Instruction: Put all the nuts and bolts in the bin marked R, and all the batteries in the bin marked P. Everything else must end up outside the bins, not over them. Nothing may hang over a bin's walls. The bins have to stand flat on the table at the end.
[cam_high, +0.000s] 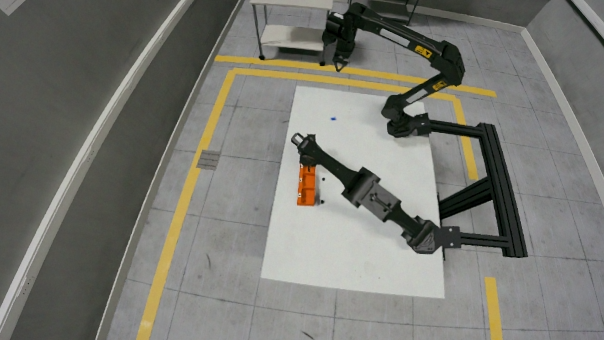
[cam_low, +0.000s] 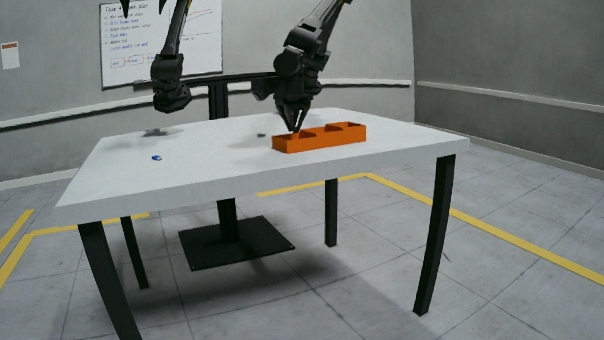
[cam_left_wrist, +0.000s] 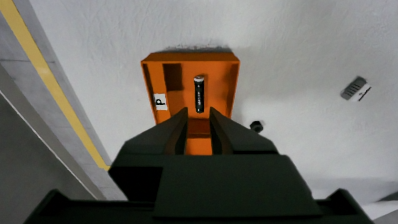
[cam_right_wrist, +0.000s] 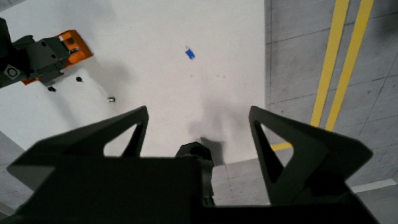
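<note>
The black elongated item lies 40 mm below my left hand. The rest, counted from my left hand: pale part (190 mm behind, 40 mm below); blue item (150 mm behind, 340 mm to the right, 50 mm below); orange bin (10 mm ahead, 80 mm to the left, 30 mm below).
</note>
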